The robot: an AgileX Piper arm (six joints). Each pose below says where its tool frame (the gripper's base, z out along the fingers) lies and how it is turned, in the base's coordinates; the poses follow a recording.
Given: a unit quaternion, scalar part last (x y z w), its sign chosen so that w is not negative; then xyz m.
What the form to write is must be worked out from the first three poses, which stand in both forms.
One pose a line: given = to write
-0.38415 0.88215 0.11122 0.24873 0.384 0.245 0.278 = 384 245 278 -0.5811 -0.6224 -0.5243 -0.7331 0.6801 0.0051
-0.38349 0.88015 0.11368 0.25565 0.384 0.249 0.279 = 384 249 279 -0.5752 -0.6169 -0.5372 -0.7332 0.6800 0.0040
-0.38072 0.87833 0.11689 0.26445 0.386 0.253 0.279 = 386 253 279 -0.5702 -0.6070 -0.5535 -0.7306 0.6828 0.0040
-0.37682 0.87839 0.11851 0.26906 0.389 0.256 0.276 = 389 256 276 -0.5712 -0.5982 -0.5620 -0.7258 0.6879 0.0054
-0.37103 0.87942 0.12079 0.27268 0.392 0.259 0.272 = 392 259 272 -0.5760 -0.5867 -0.5692 -0.7185 0.6955 0.0101
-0.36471 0.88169 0.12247 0.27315 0.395 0.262 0.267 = 395 262 267 -0.5848 -0.5762 -0.5710 -0.7100 0.7040 0.0167
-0.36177 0.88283 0.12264 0.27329 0.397 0.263 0.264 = 397 263 264 -0.5889 -0.5717 -0.5713 -0.7058 0.7082 0.0188
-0.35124 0.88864 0.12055 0.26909 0.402 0.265 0.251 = 402 265 251 -0.6084 -0.5594 -0.5629 -0.6891 0.7242 0.0252
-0.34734 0.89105 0.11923 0.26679 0.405 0.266 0.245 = 405 266 245 -0.6164 -0.5554 -0.5583 -0.6826 0.7303 0.0271
